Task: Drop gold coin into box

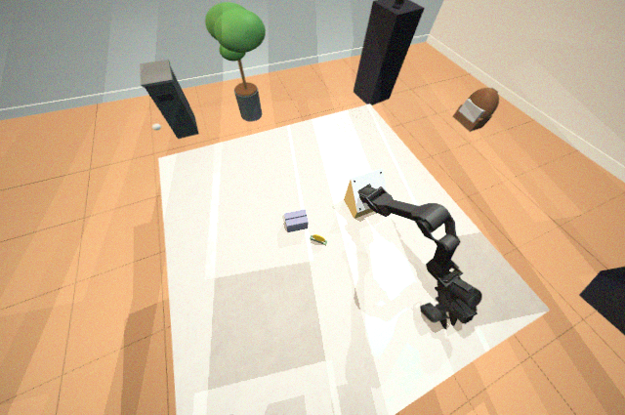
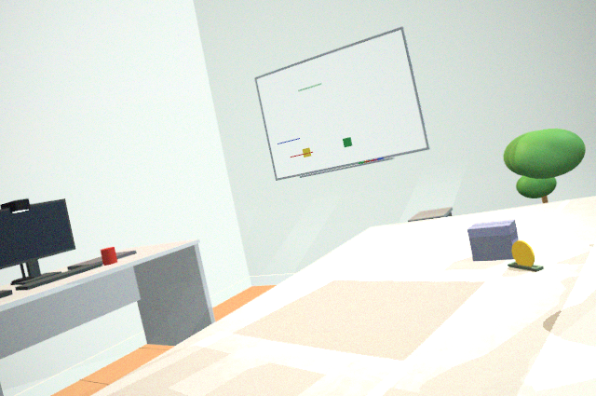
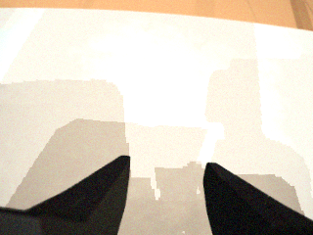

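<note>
My gripper tip is 51 cm to the left of the gold coin, 24 cm short of it and 2 cm below it.
</note>
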